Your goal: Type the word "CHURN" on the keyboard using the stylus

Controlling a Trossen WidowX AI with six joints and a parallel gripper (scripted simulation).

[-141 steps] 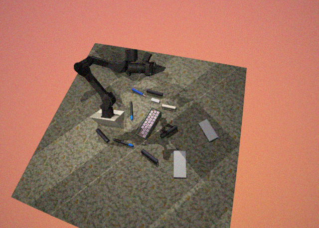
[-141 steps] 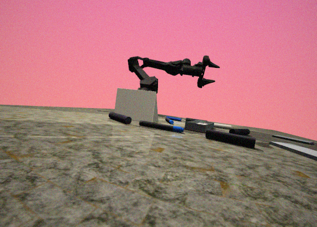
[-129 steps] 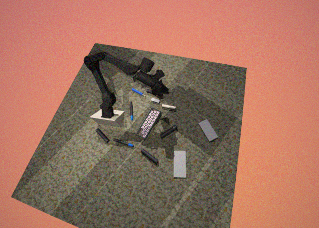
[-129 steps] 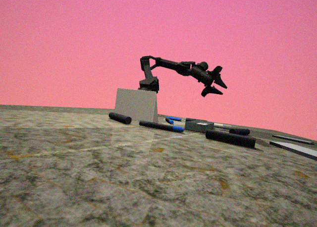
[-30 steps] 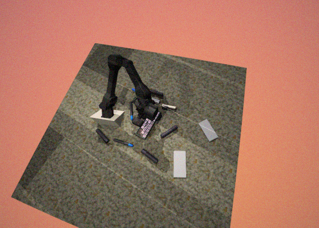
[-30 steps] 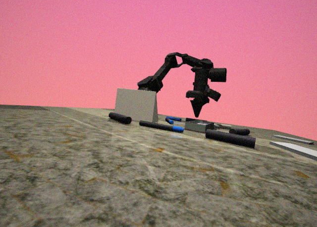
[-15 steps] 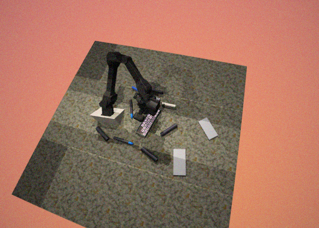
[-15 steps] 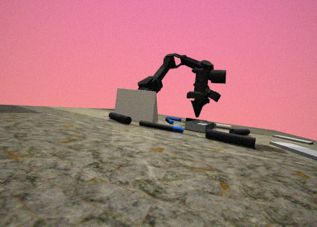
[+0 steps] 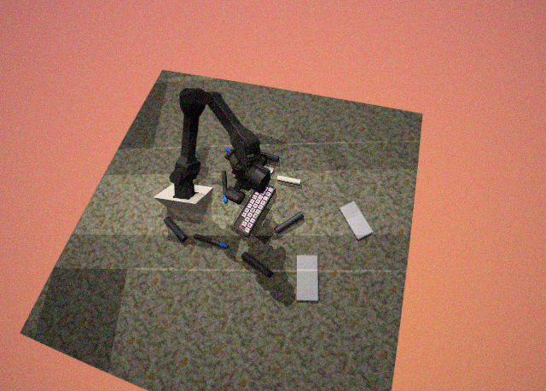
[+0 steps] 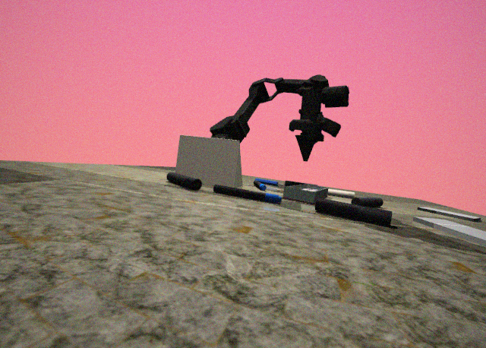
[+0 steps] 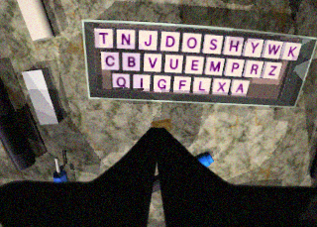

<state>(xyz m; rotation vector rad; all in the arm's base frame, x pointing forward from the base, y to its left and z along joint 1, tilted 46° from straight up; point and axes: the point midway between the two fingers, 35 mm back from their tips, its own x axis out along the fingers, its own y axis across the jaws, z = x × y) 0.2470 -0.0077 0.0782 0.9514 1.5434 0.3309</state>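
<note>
Right now the blue stylus is 170 mm to the left of my gripper tip, 90 mm below it and 80 mm behind it. Also, from my gripper tip: white cylinder (130 mm ahead, 90 mm below, 80 mm to the left); grey block (120 mm to the left, 90 mm below, 40 mm ahead).
</note>
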